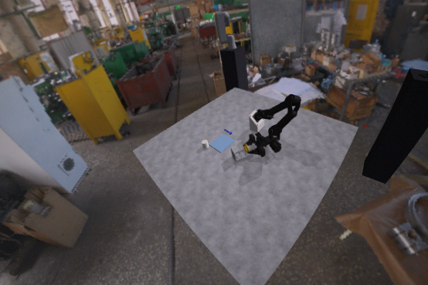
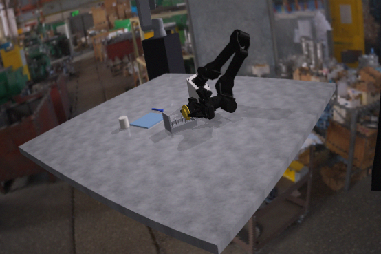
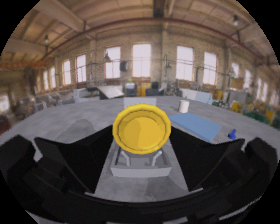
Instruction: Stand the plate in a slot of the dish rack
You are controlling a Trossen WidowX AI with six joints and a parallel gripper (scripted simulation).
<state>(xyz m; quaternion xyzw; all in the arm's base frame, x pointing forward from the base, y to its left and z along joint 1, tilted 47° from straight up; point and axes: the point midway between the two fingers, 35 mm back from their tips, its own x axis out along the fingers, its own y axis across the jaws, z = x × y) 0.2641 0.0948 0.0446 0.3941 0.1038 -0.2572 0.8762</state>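
The yellow plate lies 1 cm behind my gripper tip. Round my gripper tip: dish rack (2 cm ahead, 1 cm to the right, 3 cm below); then light blue mat (1 cm behind, 22 cm to the right, 5 cm below); then blue spoon (13 cm behind, 25 cm to the right, 5 cm below).
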